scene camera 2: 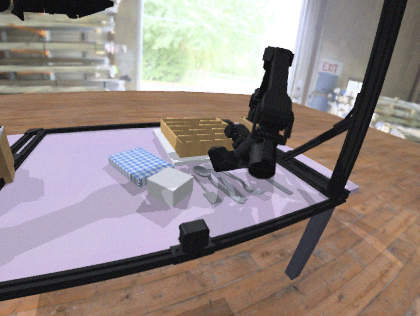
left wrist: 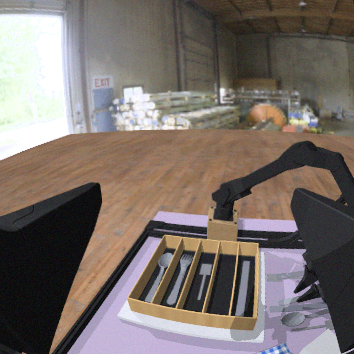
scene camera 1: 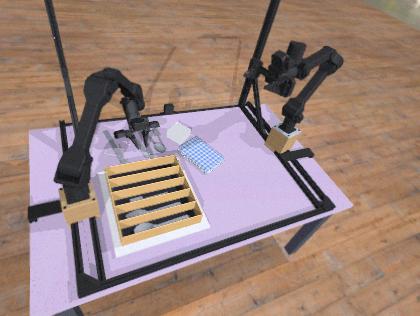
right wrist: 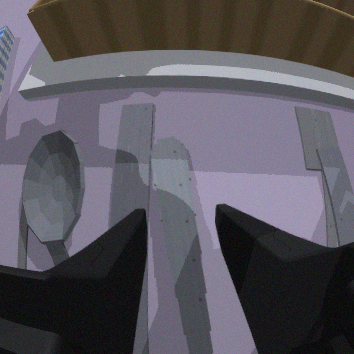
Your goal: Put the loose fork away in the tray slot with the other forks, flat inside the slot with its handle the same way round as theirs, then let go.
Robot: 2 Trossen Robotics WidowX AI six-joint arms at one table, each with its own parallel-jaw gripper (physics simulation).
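The loose grey fork (scene camera 2: 259, 194) (right wrist: 176, 170) lies on the table, its rounded handle end nearest the tray in the right wrist view. My right gripper (scene camera 1: 142, 146) (left wrist: 295, 296) (right wrist: 180, 215) is part open and low, with its fingers either side of the handle and empty. The wooden tray (scene camera 1: 165, 231) (scene camera 2: 200, 149) (left wrist: 192, 318) (right wrist: 200, 30) has five slots. A fork (left wrist: 175, 290) lies in the second slot from the left in the left wrist view, tines at the far end. My left gripper (left wrist: 200, 195) is open, raised away from the tray.
A spoon (scene camera 2: 201, 171) (left wrist: 293, 319) (right wrist: 52, 185) and flat utensils, including one (right wrist: 132, 150) beside the handle, lie near the fork. A white block (scene camera 1: 179, 132) (scene camera 2: 170, 186) and blue checked cloth (scene camera 1: 202, 154) (scene camera 2: 140, 165) sit nearby. A white board lies under the tray.
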